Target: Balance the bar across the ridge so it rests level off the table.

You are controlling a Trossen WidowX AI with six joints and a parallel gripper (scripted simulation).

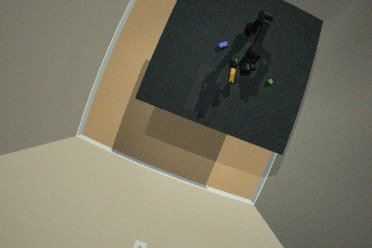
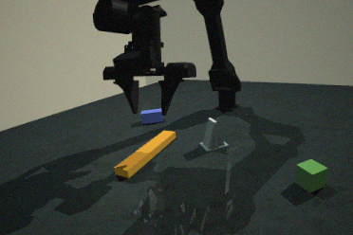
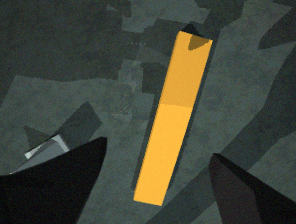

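Now: the orange bar 20 mm to the right of my gripper tip and 90 mm below it. Also, from my gripper tip: blue block 170 mm behind, 160 mm to the right, 80 mm below; then green cube 40 mm behind, 300 mm to the left, 80 mm below.
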